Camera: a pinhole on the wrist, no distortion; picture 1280 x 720 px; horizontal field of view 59.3 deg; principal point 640.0 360.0 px. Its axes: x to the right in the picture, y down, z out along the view. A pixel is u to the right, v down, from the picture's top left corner.
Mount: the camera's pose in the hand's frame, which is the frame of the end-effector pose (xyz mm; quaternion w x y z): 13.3 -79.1 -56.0 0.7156 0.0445 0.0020 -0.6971
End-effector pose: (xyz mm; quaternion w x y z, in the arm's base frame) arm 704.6 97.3 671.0 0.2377 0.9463 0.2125 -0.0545
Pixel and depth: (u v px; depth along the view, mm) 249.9 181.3 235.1
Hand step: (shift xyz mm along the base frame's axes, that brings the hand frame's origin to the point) -42.8 -89.5 -157.5
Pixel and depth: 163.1 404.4 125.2
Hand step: -6.4 -3.4 -80.4
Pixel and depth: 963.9 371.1 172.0
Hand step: -54.5 60.7 -159.8
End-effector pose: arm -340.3 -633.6 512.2 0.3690 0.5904 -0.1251 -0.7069
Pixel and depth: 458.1 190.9 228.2
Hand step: -179.8 19.9 37.3
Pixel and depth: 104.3 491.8 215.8
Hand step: -152.0 -65.4 34.4
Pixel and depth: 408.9 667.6 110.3
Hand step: -77.7 4.9 -50.0
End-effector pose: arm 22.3 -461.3 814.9 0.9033 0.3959 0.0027 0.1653
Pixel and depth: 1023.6 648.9 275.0
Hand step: 151.8 -252.9 21.7
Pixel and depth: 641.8 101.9 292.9
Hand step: -5.9 -250.4 78.0
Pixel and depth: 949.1 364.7 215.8
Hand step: 69.2 -206.3 -2.4
